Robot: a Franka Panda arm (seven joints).
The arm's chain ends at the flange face. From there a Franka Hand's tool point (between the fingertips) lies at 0.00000 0.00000 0.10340 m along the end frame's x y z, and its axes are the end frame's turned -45 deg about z.
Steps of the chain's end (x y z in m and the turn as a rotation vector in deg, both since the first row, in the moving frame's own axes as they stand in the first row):
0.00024 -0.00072 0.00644 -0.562 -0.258 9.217
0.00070 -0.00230 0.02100 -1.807 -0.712 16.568
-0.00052 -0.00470 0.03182 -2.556 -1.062 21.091
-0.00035 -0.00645 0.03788 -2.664 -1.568 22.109
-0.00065 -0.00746 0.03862 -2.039 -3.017 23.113
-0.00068 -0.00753 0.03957 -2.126 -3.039 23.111
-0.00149 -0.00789 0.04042 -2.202 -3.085 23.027
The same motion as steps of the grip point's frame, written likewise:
-0.00039 -0.00004 0.00643 -0.215 -0.580 9.217
-0.00125 -0.00022 0.02094 -0.774 -1.781 16.568
-0.00190 -0.00267 0.03170 -1.056 -2.558 21.091
-0.00122 -0.00447 0.03773 -0.775 -2.992 22.109
-0.00121 -0.00823 0.03841 0.692 -3.575 23.113
-0.00133 -0.00825 0.03936 0.646 -3.652 23.111
-0.00181 -0.00907 0.04020 0.624 -3.738 23.027

